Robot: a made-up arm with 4 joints.
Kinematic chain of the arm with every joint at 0, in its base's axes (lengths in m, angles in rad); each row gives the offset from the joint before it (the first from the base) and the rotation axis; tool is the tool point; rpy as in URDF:
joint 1: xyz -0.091 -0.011 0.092 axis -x
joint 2: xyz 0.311 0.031 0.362 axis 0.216 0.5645 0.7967
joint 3: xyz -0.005 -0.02 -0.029 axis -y
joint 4: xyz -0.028 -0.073 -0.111 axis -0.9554 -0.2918 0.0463
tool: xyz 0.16 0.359 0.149 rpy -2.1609 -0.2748 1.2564
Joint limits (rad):
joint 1: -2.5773..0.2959
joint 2: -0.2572..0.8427
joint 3: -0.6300..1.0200
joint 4: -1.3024..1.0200
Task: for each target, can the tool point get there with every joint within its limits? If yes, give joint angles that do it. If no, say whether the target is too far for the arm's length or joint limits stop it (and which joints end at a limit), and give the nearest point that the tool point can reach.
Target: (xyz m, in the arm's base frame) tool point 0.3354 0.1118 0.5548
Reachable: yes | joints -0.3833 0.2288 -0.2313 -0.1916
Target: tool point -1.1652 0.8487 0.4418
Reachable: no: too far | nearest point -0.1158 0.2527 0.2308 | short by 1.225 m
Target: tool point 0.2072 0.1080 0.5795
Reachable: yes | joints -0.6530 0.6879 0.8353 0.6411
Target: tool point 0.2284 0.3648 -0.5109
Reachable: no: joint limits stop it (at a limit: joint 1, joint 4) | nearest point 0.2306 0.2579 0.0213 | short by 0.543 m
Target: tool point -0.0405 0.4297 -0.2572
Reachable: no: joint limits stop it (at a limit: joint 1, joint 4) | nearest point 0.0783 0.2810 0.0556 | short by 0.366 m
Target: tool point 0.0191 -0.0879 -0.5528
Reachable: no: joint limits stop it (at a limit: joint 1, joint 3, joint 4) | nearest point 0.1426 -0.3215 -0.4808 | short by 0.274 m
